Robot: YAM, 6 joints.
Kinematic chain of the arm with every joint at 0, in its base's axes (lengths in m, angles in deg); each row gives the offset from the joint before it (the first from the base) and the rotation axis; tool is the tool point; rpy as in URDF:
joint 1: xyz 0 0 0.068 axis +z
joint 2: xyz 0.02 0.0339 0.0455 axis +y
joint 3: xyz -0.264 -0.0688 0 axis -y
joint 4: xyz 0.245 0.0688 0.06 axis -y
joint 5: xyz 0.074 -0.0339 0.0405 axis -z
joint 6: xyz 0.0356 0 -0.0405 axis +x
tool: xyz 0 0 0 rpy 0 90 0
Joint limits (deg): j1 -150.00..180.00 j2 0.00..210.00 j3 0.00..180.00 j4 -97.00..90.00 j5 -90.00..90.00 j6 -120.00..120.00
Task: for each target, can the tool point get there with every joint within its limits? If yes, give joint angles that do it. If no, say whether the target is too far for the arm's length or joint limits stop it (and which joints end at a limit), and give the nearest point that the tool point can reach.
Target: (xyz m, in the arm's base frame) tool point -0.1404 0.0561 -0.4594
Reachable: no: joint limits stop it (at a limit: joint 2) | nearest point -0.1584 0.0633 -0.3718 | short by 0.090 m
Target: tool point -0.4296 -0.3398 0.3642
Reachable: yes | joints 39.65 17.13 154.34 14.72 -20.57 14.51
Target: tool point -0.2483 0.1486 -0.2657
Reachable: yes | joints 151.24 188.10 73.96 53.71 17.66 -84.19
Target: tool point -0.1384 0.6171 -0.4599
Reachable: no: too far | nearest point -0.1064 0.4743 -0.2916 | short by 0.223 m
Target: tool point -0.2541 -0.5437 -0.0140
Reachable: yes | joints -112.71 179.74 152.76 -18.41 43.51 71.10
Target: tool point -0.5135 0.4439 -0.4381
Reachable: no: too far | nearest point -0.3840 0.3320 -0.2712 | short by 0.239 m
